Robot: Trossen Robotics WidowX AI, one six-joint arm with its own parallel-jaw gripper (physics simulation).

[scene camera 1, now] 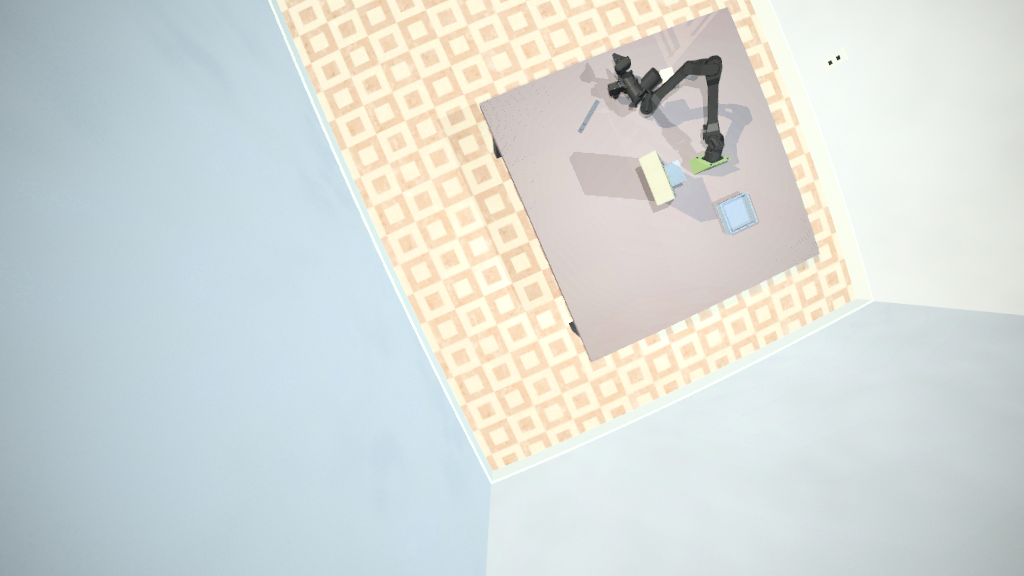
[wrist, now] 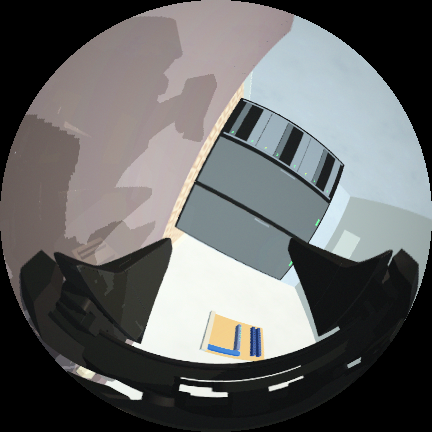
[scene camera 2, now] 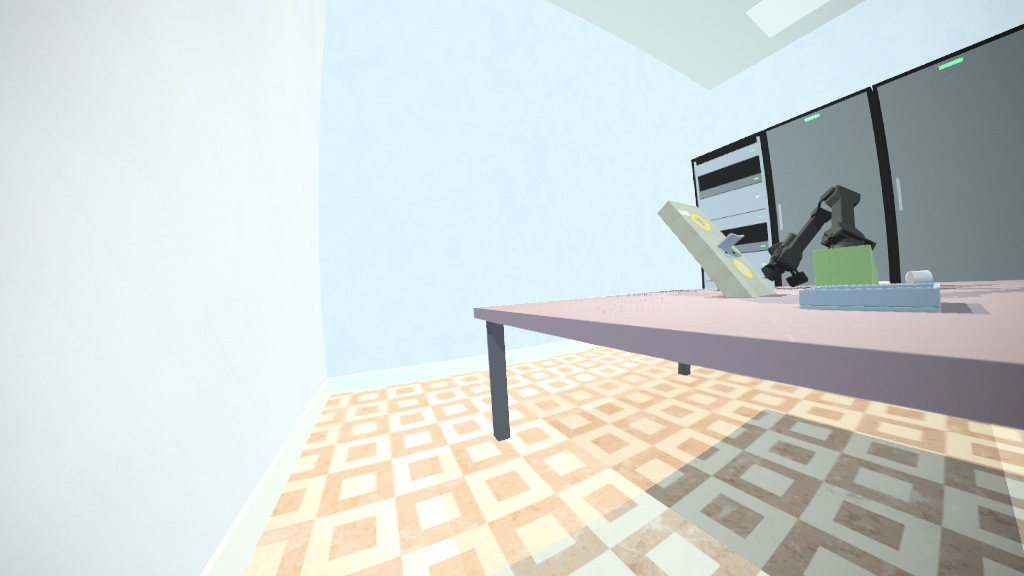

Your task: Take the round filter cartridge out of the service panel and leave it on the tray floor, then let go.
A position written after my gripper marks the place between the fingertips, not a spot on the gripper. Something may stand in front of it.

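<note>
I can see my gripper (scene camera 1: 614, 60), and the wrist view has it too (wrist: 232, 244). There is also a blue-grey tray, which I find both at (scene camera 2: 923, 297) and at (scene camera 1: 736, 213).
</note>
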